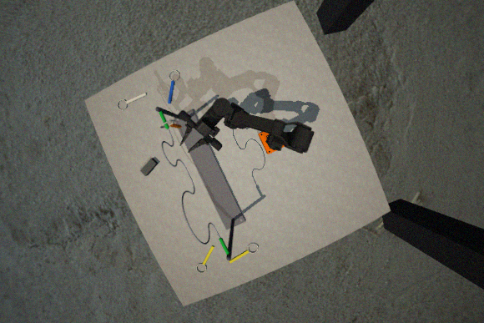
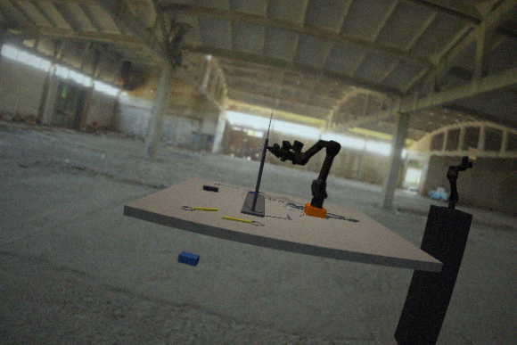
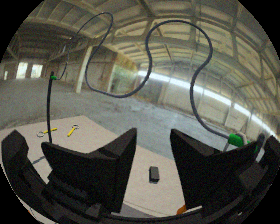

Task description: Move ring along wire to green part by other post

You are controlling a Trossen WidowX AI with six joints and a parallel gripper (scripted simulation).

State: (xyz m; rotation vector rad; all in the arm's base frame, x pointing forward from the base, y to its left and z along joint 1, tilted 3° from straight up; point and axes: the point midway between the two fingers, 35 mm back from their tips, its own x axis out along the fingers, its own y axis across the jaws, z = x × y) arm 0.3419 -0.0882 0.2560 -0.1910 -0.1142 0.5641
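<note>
The orange-handled ring is 30 mm ahead of my gripper tip, 100 mm to the right of it and 40 mm below it. Also, from my gripper tip: white-handled ring: 320 mm ahead, 340 mm to the right, 320 mm below; then blue-handled ring: 60 mm ahead, 360 mm to the right, 320 mm below; then dark block: 300 mm ahead, 30 mm to the left, 320 mm below.
</note>
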